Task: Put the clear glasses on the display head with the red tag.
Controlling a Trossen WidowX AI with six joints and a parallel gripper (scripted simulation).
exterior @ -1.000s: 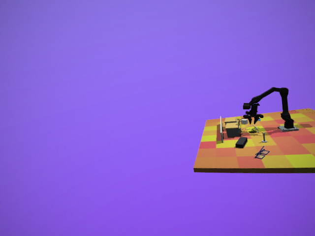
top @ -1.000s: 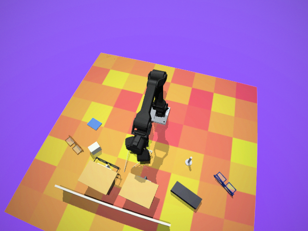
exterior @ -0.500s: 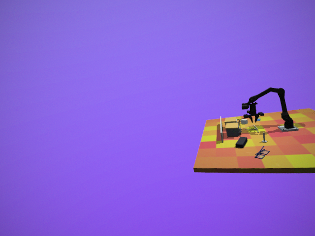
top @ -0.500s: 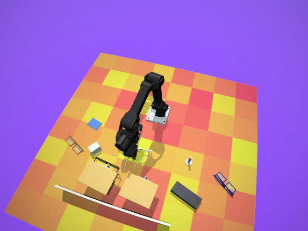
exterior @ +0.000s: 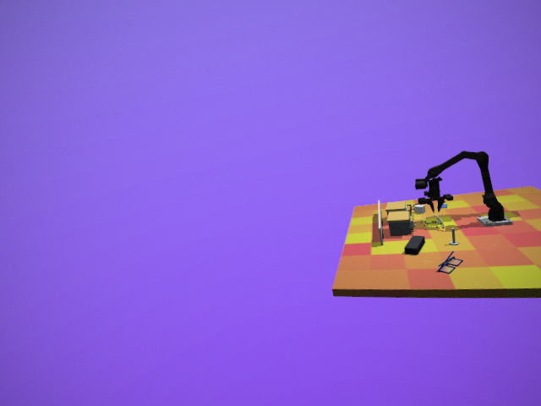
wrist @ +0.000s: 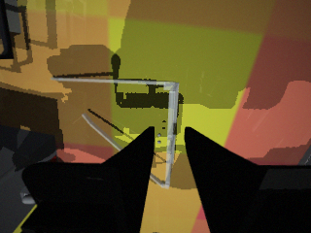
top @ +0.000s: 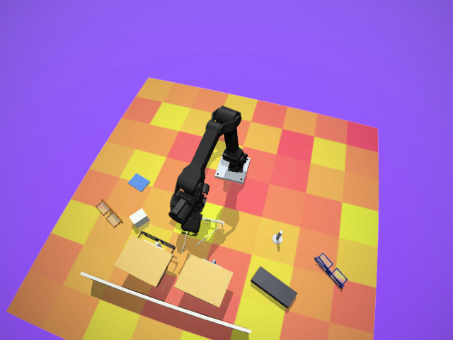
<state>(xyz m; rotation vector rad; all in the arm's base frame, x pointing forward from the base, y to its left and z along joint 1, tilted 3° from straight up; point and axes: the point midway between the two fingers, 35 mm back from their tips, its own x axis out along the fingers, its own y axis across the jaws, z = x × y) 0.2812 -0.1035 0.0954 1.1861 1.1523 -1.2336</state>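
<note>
The grey peg stand is 320 mm to the left of my gripper tip, 50 mm below it and 20 mm ahead of it. Round my gripper tip: white rail: 330 mm ahead, 50 mm to the right, 20 mm below; then blue square: 300 mm to the right, 130 mm behind, 70 mm below; then white box: 240 mm to the right, 40 mm below, 40 mm ahead.
</note>
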